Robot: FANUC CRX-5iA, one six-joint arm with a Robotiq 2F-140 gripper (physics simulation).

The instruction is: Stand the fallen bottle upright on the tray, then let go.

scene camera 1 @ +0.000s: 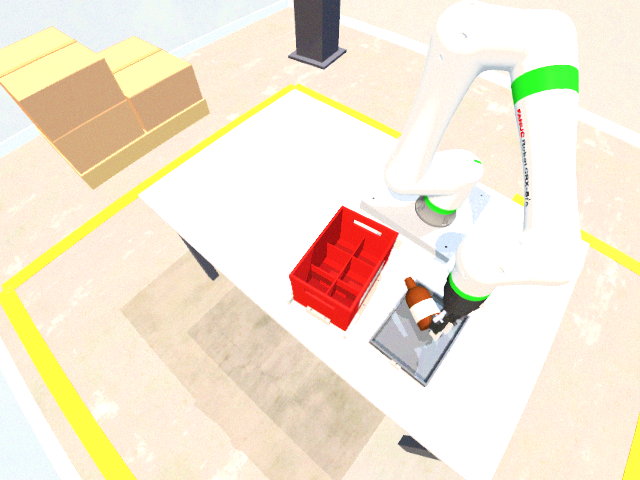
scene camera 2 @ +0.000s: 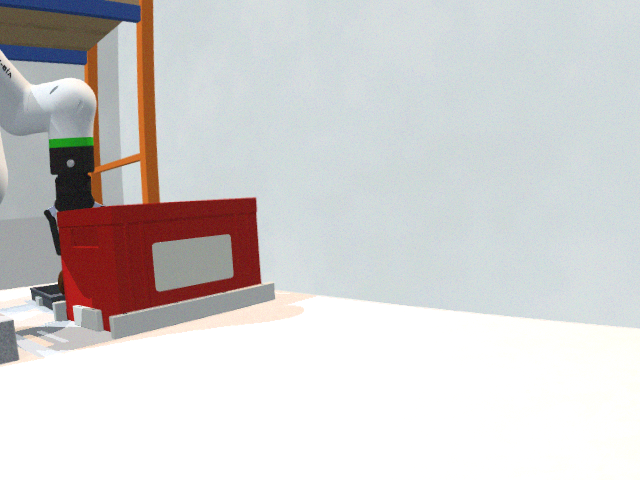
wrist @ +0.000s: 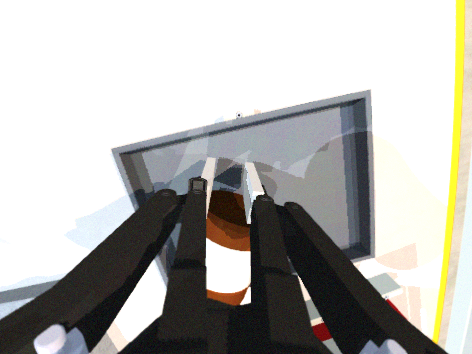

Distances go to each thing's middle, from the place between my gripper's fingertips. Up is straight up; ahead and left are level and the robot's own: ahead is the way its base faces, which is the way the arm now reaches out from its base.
Now: hand 4 cm past the brown bottle [scene camera 1: 422,306], 8 cm to the left of it and 2 cm below it.
